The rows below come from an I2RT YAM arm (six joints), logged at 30 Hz.
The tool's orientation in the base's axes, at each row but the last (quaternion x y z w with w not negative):
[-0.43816, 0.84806, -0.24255, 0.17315]
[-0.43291, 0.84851, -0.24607, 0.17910]
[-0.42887, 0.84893, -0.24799, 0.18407]
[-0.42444, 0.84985, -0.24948, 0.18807]
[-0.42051, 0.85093, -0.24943, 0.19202]
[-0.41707, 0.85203, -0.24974, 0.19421]
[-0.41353, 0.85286, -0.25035, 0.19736]
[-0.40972, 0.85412, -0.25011, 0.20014]
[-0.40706, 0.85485, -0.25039, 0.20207]
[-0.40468, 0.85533, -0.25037, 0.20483]
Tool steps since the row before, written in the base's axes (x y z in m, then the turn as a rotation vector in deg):
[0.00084, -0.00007, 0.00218, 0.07, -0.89, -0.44]
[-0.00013, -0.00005, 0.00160, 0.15, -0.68, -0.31]
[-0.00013, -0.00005, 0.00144, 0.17, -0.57, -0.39]
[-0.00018, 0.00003, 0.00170, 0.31, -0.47, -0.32]
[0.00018, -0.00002, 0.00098, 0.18, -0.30, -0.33]
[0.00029, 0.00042, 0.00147, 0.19, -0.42, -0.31]
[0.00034, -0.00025, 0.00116, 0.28, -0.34, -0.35]
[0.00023, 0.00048, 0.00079, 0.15, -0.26, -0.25]
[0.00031, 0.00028, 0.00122, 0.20, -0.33, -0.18]
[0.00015, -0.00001, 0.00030, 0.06, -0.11, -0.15]
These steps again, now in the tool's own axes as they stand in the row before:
[-0.00059, -0.00182, -0.00135, 0.73, -0.24, 0.63]
[-0.00003, -0.00086, -0.00136, 0.50, -0.26, 0.51]
[-0.00003, -0.00078, -0.00122, 0.41, -0.17, 0.55]
[-0.00011, -0.00086, -0.00147, 0.24, -0.25, 0.55]
[-0.00020, -0.00070, -0.00068, 0.18, -0.07, 0.44]
[-0.00069, -0.00082, -0.00113, 0.27, -0.16, 0.46]
[-0.00015, -0.00102, -0.00067, 0.16, -0.14, 0.52]
[-0.00063, -0.00035, -0.00063, 0.15, -0.08, 0.35]
[-0.00058, -0.00076, -0.00087, 0.17, -0.19, 0.34]
[-0.00012, -0.00027, -0.00015, 0.07, -0.01, 0.18]

